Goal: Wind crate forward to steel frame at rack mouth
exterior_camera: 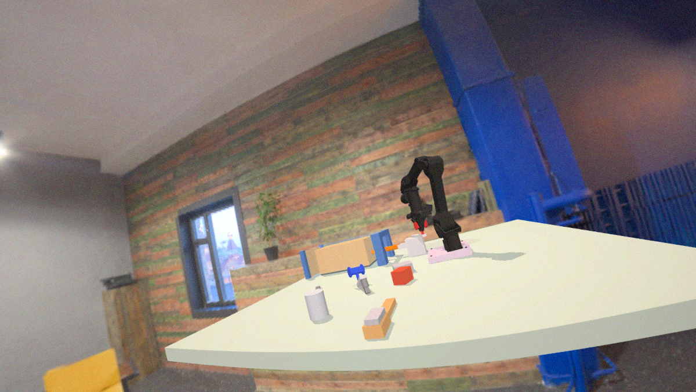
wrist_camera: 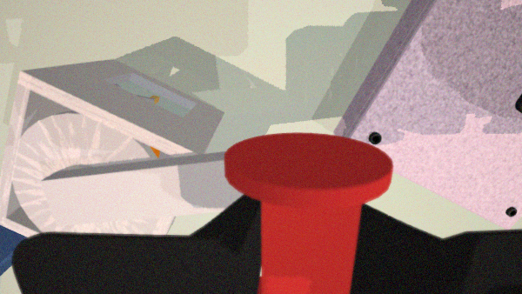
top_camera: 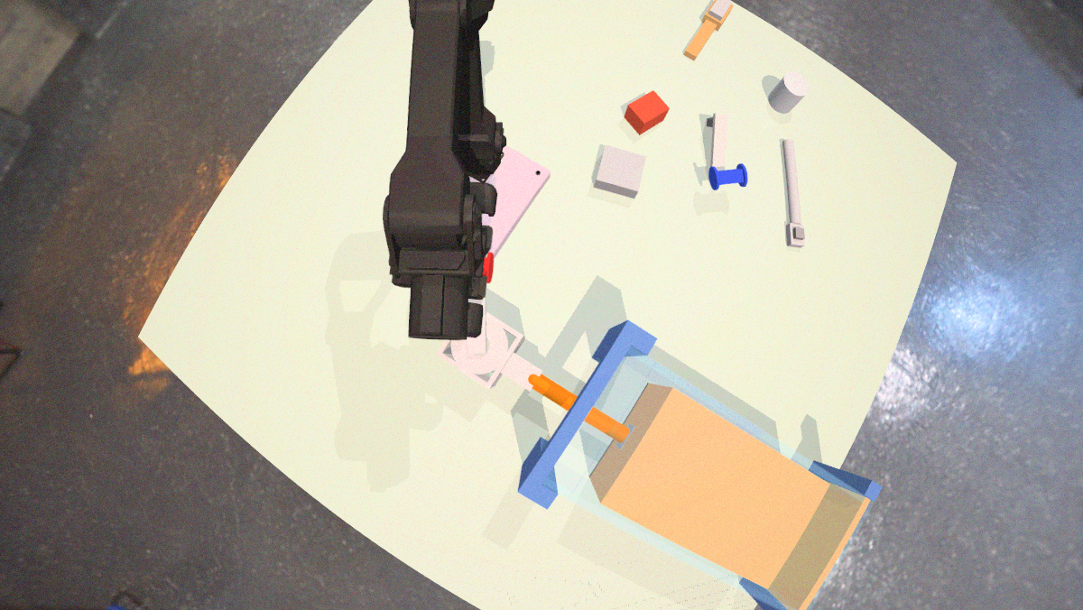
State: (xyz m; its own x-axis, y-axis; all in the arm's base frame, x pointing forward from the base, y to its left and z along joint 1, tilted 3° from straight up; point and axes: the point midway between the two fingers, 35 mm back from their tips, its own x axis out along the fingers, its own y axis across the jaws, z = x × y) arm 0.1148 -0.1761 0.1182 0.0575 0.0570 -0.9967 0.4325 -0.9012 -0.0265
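Right now my gripper tip is 30 mm to the left of the crank handle with red knob, 20 mm short of it and 10 mm above it. From my gripper tip the other things lie so: grey block (280 mm to the left, 100 mm below, 90 mm ahead); blue steel frame (210 mm ahead, 90 mm to the right, 10 mm below); grey winch (90 mm to the right, 80 mm below, 40 mm ahead).
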